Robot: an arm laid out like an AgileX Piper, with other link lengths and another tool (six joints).
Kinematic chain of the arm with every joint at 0, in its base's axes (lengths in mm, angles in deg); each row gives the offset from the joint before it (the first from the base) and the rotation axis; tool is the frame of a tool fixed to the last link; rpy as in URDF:
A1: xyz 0 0 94.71 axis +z
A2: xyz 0 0 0 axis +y
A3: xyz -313.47 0 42.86 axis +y
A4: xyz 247.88 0 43.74 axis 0.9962 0 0.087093
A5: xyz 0 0 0 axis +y
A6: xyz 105.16 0 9.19 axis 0.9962 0 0.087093
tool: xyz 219 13 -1.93 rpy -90.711 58.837 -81.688
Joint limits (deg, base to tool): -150..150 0..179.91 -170..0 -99.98..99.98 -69.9..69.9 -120..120
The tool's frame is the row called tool.
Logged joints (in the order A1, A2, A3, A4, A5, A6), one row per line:
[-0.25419, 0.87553, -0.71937, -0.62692, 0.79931, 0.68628]
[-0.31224, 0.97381, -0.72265, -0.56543, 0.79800, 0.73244]
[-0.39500, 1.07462, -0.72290, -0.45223, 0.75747, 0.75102]
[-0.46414, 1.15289, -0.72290, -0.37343, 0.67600, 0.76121]
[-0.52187, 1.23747, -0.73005, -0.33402, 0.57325, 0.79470]
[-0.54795, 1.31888, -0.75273, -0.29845, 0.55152, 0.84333]
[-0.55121, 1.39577, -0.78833, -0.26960, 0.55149, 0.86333]
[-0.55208, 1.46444, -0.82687, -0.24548, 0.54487, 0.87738]
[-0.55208, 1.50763, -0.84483, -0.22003, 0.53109, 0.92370]
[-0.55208, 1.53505, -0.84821, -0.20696, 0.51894, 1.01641]
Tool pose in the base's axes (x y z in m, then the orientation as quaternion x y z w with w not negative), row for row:
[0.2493, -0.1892, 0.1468, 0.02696, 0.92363, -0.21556, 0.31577]
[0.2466, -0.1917, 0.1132, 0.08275, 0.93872, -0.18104, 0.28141]
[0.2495, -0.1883, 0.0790, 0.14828, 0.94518, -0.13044, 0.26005]
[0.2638, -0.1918, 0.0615, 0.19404, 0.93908, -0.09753, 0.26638]
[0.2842, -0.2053, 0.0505, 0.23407, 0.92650, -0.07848, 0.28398]
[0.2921, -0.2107, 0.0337, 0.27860, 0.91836, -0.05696, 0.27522]
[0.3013, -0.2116, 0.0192, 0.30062, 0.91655, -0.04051, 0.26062]
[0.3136, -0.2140, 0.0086, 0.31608, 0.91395, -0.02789, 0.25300]
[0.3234, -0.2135, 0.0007, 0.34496, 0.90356, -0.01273, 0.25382]
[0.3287, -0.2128, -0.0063, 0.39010, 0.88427, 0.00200, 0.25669]
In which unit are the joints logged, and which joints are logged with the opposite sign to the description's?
The joints are logged in radians. Opposite sign: none.
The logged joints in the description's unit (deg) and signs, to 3 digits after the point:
[-14.564, 50.164, -41.217, -35.920, 45.797, 39.321]
[-17.890, 55.795, -41.405, -32.397, 45.722, 41.966]
[-22.632, 61.571, -41.419, -25.911, 43.400, 43.030]
[-26.593, 66.056, -41.419, -21.396, 38.732, 43.614]
[-29.901, 70.902, -41.829, -19.138, 32.845, 45.533]
[-31.395, 75.566, -43.128, -17.100, 31.600, 48.319]
[-31.582, 79.972, -45.168, -15.447, 31.598, 49.465]
[-31.632, 83.906, -47.376, -14.065, 31.219, 50.270]
[-31.632, 86.381, -48.405, -12.607, 30.429, 52.924]
[-31.632, 87.952, -48.599, -11.858, 29.733, 58.236]

